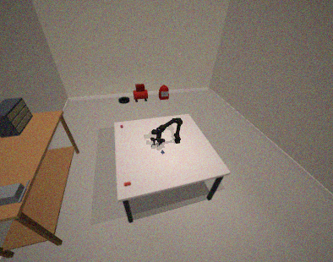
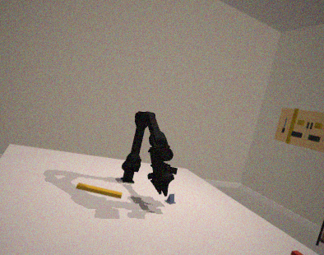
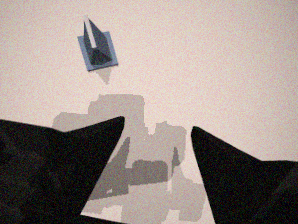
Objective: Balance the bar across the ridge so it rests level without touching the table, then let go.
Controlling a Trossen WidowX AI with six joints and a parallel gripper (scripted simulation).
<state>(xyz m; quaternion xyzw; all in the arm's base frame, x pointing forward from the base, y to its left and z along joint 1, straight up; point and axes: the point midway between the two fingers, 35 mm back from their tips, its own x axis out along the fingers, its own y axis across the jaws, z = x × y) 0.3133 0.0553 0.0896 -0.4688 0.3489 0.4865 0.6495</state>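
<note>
The yellow bar lies 12 cm behind my gripper tip, 26 cm to the right of it and 5 cm below it.
</note>
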